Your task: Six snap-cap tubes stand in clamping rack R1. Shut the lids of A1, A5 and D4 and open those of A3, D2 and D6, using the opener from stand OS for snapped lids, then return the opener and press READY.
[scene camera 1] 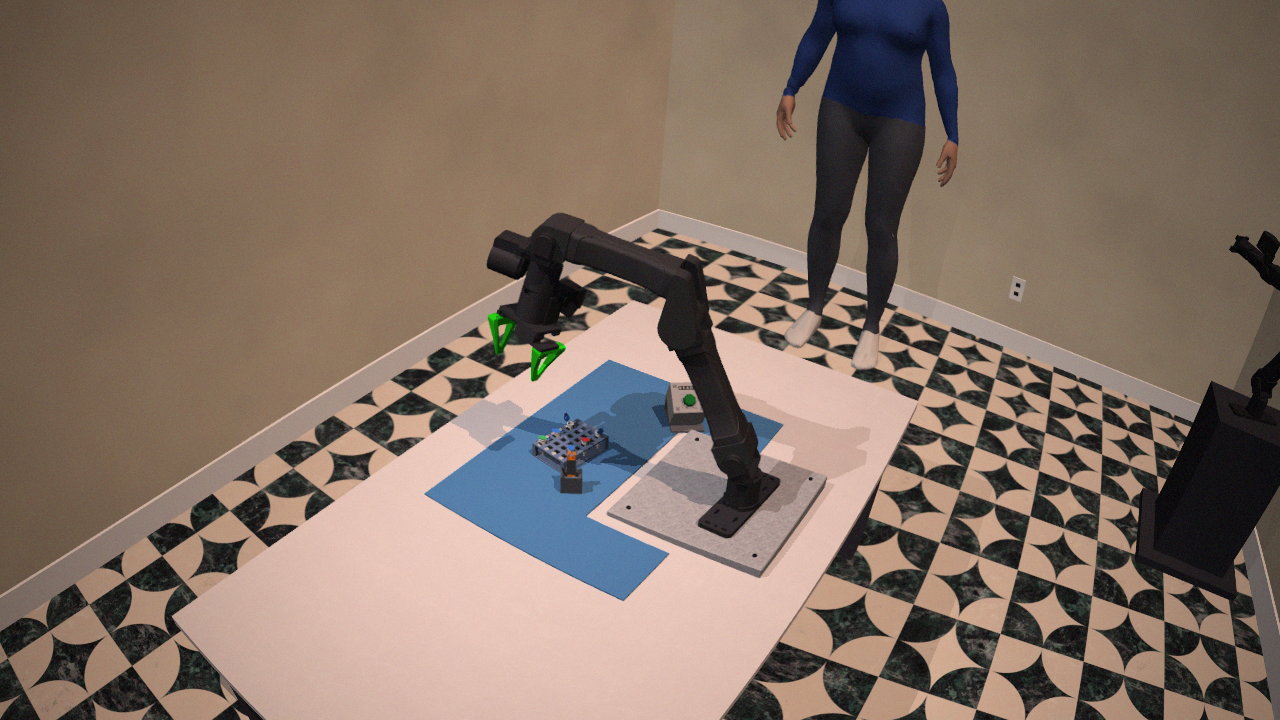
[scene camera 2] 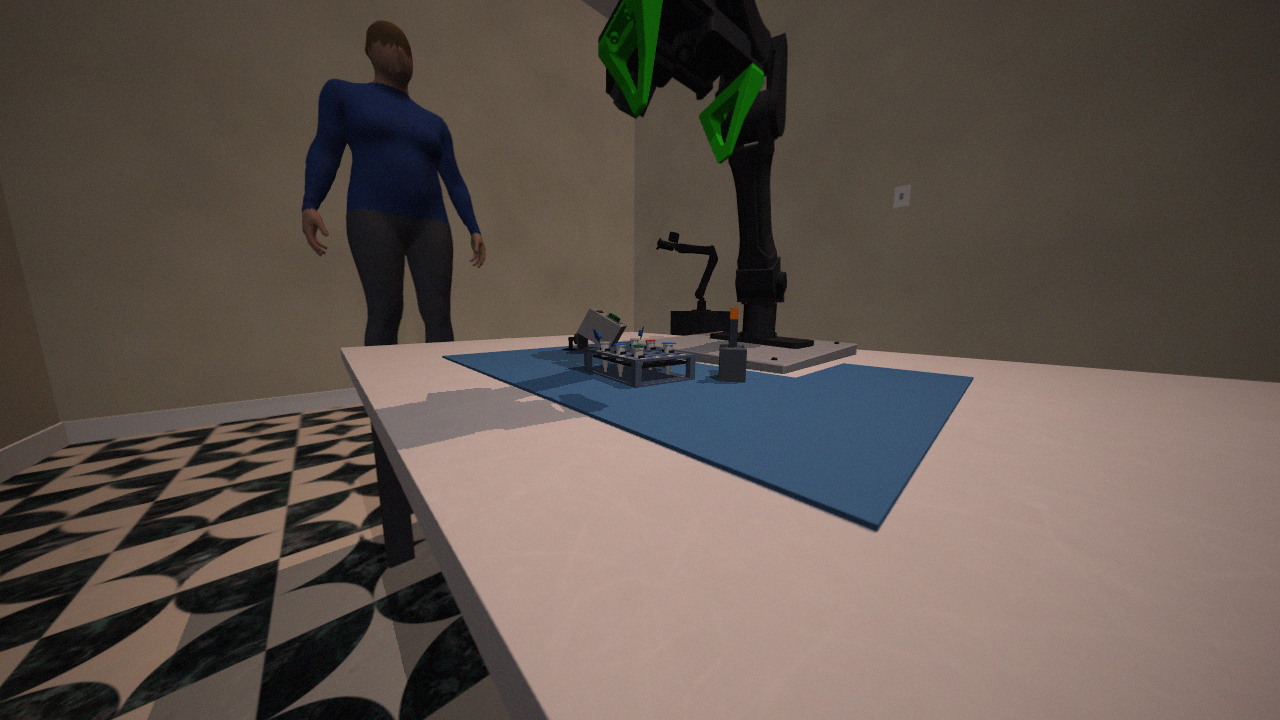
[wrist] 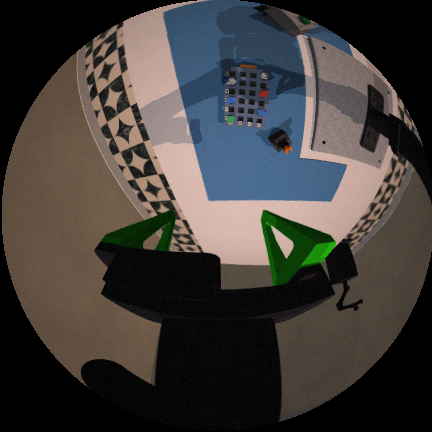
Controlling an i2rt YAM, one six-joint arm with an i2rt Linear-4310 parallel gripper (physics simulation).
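Places are measured from the arm's base along level axes (x ahead, y left, z up), in millimetres.
Where they show: gripper, fingertip midpoint: (scene camera 1: 515, 367) (scene camera 2: 686, 138) (wrist: 217, 214); arm's base at its link origin: (scene camera 1: 740, 504) (scene camera 2: 757, 341).
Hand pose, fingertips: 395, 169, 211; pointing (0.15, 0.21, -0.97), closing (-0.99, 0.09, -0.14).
Observation:
Each offset is from my fingertips to the top centre of the thing, as dx, dy, dz. Level surfaces: height alone.
My gripper (scene camera 1: 517, 365) (scene camera 2: 680, 137) (wrist: 217, 214) is open and empty, high above the table, away from the rack. The grey-blue rack R1 {-37, -120, -172} (scene camera 2: 637, 371) (wrist: 247, 96) stands on the mat. In the wrist view, a green lid {-4, -71, -185} (wrist: 230, 119), a blue lid {-8, -109, -188} (wrist: 231, 100), another blue lid {-63, -85, -188} (wrist: 261, 113) and a red lid {-67, -123, -188} (wrist: 263, 94) look shut. Two pale tube mouths (wrist: 232, 81) (wrist: 265, 75) have blue lids standing open beside them. The orange-tipped opener {-112, -24, -145} (scene camera 1: 571, 456) (scene camera 2: 733, 314) (wrist: 287, 149) is upright in its dark stand OS {-112, -24, -190} (scene camera 1: 571, 484) (scene camera 2: 732, 365). Position labels are too small to read.
A grey box {-145, -361, -146} (scene camera 1: 685, 418) (scene camera 2: 597, 327) with a green button {-161, -345, -155} (scene camera 1: 689, 399) (scene camera 2: 614, 317) (wrist: 304, 20) stands at the mat's far side. The arm's base is bolted to a grey plate (scene camera 1: 653, 514) beside the blue mat {dz -230} (scene camera 1: 501, 483) (scene camera 2: 760, 429). A person (scene camera 1: 872, 134) (scene camera 2: 389, 179) stands beyond the table.

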